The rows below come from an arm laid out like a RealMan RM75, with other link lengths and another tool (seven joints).
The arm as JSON. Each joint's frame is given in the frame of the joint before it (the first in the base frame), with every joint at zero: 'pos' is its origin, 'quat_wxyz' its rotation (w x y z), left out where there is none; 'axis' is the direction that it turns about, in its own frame. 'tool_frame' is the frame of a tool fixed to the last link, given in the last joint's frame.
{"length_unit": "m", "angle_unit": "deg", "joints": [
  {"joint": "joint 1", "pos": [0.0, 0.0, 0.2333], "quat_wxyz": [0.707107, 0.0, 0.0, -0.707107], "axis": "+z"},
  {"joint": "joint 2", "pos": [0.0, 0.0, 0.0], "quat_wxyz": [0.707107, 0.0, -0.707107, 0.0], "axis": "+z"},
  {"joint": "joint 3", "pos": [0.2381, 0.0, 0.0], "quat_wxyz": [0.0, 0.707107, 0.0, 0.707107], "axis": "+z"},
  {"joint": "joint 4", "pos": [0.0, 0.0, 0.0], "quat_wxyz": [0.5, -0.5, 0.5, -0.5], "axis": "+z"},
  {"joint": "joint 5", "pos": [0.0, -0.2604, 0.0], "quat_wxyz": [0.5, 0.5, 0.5, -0.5], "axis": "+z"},
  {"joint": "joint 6", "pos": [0.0, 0.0, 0.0], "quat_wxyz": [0.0, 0.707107, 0.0, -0.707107], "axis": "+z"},
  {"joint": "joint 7", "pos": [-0.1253, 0.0, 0.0], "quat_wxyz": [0.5, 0.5, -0.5, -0.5], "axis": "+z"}
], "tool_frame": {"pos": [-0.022, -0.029, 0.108], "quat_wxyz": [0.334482, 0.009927, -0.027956, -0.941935]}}
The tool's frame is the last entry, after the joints.
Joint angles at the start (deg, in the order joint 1, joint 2, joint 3, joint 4, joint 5, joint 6, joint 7):
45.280, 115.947, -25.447, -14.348, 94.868, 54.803, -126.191
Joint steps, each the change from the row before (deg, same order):
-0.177, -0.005, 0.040, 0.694, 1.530, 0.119, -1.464
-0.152, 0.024, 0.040, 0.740, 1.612, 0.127, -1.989
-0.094, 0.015, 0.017, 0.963, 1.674, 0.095, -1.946
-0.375, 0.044, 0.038, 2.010, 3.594, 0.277, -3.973
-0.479, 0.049, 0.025, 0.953, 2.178, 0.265, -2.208
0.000, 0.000, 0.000, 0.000, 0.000, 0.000, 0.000
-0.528, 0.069, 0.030, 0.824, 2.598, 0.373, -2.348
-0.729, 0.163, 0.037, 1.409, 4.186, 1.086, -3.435
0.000, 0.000, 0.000, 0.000, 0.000, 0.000, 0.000
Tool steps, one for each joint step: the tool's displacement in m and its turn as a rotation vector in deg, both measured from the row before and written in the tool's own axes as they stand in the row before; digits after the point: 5 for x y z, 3 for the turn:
0.00011, 0.00137, -0.00211, -0.091, 0.897, 0.012
-0.00006, 0.00095, -0.00199, -0.102, 0.904, -0.421
-0.00124, 0.00110, -0.00177, -0.163, 0.827, -0.203
-0.00272, 0.00388, -0.00541, -0.618, 1.830, -0.237
-0.00041, 0.00395, -0.00520, -0.591, 1.277, -0.093
0.00000, 0.00000, 0.00000, 0.000, 0.000, 0.000
0.00176, 0.00424, -0.00588, -0.659, 1.709, -0.120
0.00257, 0.00486, -0.00898, -0.713, 2.818, 0.138
0.00000, 0.00000, 0.00000, 0.000, 0.000, 0.000

